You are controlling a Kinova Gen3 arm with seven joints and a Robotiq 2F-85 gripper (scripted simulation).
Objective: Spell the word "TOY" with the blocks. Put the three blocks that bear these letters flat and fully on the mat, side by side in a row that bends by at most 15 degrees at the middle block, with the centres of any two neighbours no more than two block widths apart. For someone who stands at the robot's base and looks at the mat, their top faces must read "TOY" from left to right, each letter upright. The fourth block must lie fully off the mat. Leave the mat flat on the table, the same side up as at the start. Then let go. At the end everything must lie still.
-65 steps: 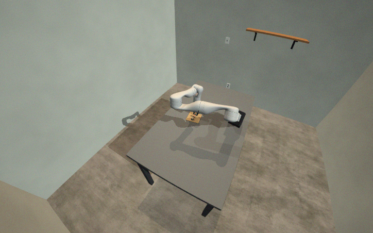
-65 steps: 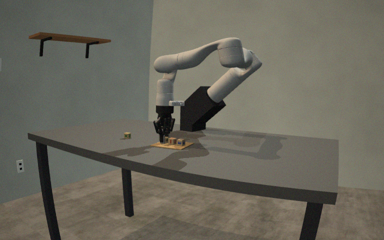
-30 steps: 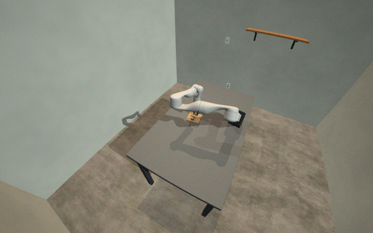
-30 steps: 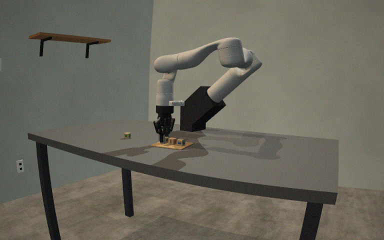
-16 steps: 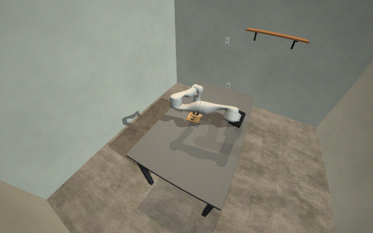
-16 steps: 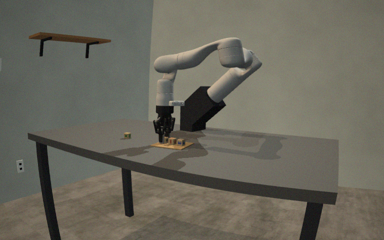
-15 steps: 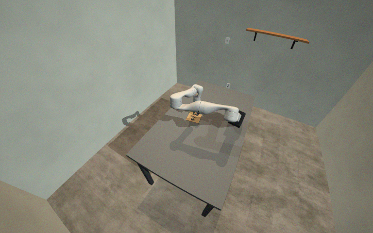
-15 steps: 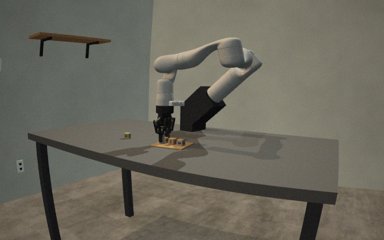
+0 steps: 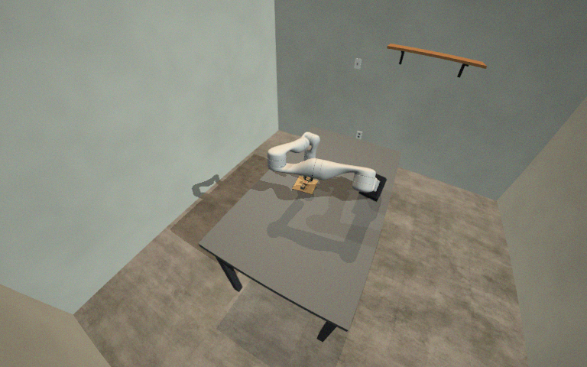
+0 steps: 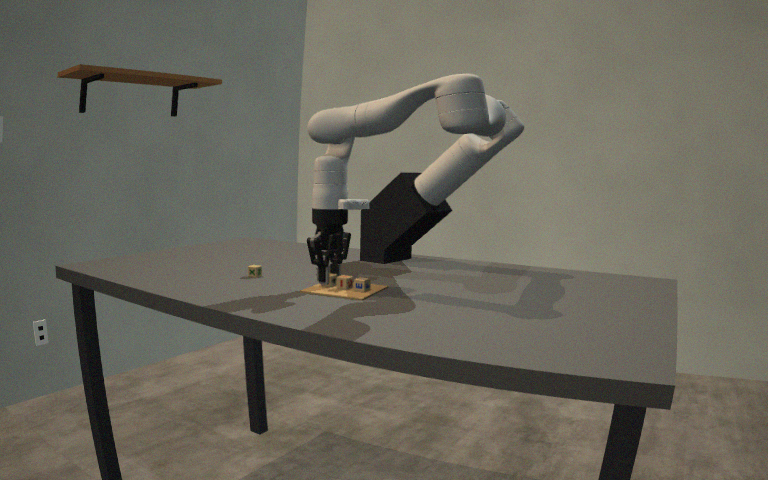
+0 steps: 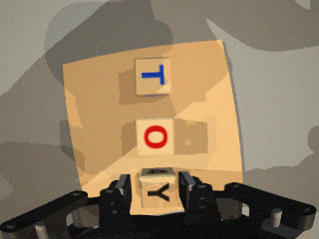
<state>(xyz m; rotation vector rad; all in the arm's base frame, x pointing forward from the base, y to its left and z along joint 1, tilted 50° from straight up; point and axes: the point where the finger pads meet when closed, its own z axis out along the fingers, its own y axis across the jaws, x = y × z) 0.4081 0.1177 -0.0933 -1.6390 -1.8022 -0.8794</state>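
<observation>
My hand is 40 mm to the right of the block and 10 mm above it. Round my hand: tan mat: 40 mm to the left, 30 mm below.
</observation>
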